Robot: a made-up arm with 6 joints.
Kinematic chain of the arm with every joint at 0, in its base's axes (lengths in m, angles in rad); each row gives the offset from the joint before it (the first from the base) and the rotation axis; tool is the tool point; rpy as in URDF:
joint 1: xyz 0 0 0.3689 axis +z
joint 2: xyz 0 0 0 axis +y
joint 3: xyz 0.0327 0 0.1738 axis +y
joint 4: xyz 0.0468 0 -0.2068 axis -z
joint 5: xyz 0 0 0 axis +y
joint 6: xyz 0.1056 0 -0.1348 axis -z
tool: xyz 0 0 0 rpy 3.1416 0 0
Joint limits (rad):
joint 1: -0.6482..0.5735
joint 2: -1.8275..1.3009
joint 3: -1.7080..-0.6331
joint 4: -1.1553..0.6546
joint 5: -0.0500..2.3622
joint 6: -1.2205..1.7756
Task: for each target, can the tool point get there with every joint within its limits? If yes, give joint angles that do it. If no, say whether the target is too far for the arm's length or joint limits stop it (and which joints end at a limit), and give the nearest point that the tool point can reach.
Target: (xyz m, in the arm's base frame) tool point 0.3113 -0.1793 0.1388
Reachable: yes | joints -0.4477 0.8651 -1.1025 0.3339 0.1658 0.5692
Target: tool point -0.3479 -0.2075 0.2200
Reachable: no: joint limits stop it (at a limit: joint 1, joint 2, joint 3) | nearest point -0.0923 -0.1114 0.2030 | short by 0.274 m
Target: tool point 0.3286 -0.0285 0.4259
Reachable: yes | joints -0.0431 -0.3553 -0.8169 -0.7472 0.7880 0.1587
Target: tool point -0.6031 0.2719 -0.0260
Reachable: no: too far | nearest point -0.0912 0.0411 0.1610 | short by 0.592 m
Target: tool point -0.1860 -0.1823 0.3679
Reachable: no: joint limits stop it (at a limit: joint 2, joint 3, joint 5) | nearest point -0.1110 -0.1088 0.4810 | short by 0.154 m
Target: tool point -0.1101 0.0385 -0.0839
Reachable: no: joint limits stop it (at a limit: joint 1, joint 2, joint 3) | nearest point -0.0226 0.0421 0.0493 | short by 0.159 m
